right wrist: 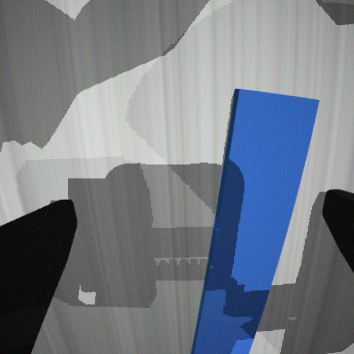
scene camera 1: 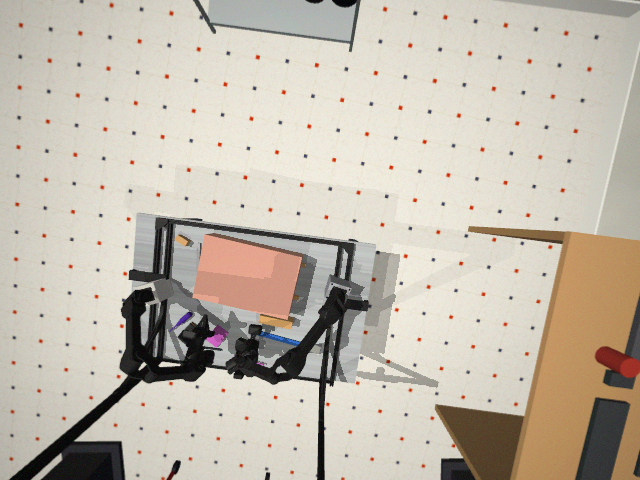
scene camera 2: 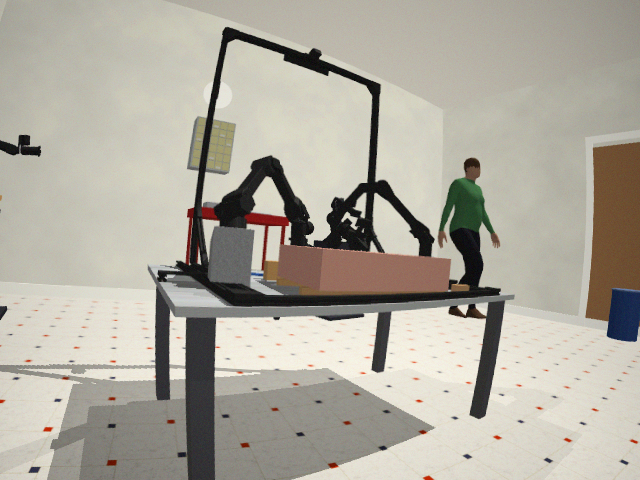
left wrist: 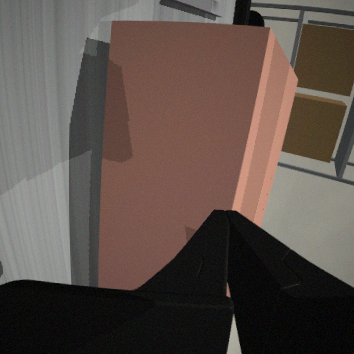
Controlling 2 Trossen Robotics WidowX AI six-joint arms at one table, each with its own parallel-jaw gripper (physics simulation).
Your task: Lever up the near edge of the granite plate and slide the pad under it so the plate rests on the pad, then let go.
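Places are measured from the left arm's base along level axes (x ahead, y left, z up), in millimetres.
Pixels of known places: left gripper, between the fingertips: [scene camera 1: 205, 314] [scene camera 2: 366, 249] [left wrist: 222, 220]; right gripper, between the fingertips: [right wrist: 201, 206] [scene camera 1: 256, 336]; left arm's base, origin of its link: [scene camera 1: 146, 295]; right arm's base, origin of its link: [scene camera 1: 338, 293] [scene camera 2: 231, 235].
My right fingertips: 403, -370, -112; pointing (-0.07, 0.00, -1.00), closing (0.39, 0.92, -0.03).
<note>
Ahead of a thing's pixels: the offset from my right fingertips to its top centre, as dx, dy, dz.
The granite plate, a large pink slab @(+80, +330, +118) [scene camera 1: 248, 279] [scene camera 2: 382, 272] [left wrist: 180, 125], lies on small wooden pieces. An orange block @(+132, +68, +59) [scene camera 1: 275, 321] [scene camera 2: 270, 270] stands by its near edge. A blue bar @(+137, -60, +16) [scene camera 1: 280, 338] [right wrist: 270, 190] lies on the table in front of that block. A magenta piece @(-200, +51, +9) [scene camera 1: 217, 335] lies beside my left gripper; I cannot tell surely whether it is the pad. My left gripper [scene camera 1: 205, 319] [left wrist: 222, 220] is shut and empty, its tips pointing towards the slab. My right gripper [right wrist: 201, 206] is open above the blue bar, whose end lies between its fingers in the wrist view, ungripped.
A purple tapered tool @(-361, +175, +23) [scene camera 1: 181, 321] lies left of the left gripper. A small wooden block @(-216, +578, +26) [scene camera 1: 183, 240] [scene camera 2: 460, 287] lies beyond the slab's far left corner. Black frame rails [scene camera 1: 258, 230] edge the table. A person in green [scene camera 2: 467, 206] stands behind the table.
</note>
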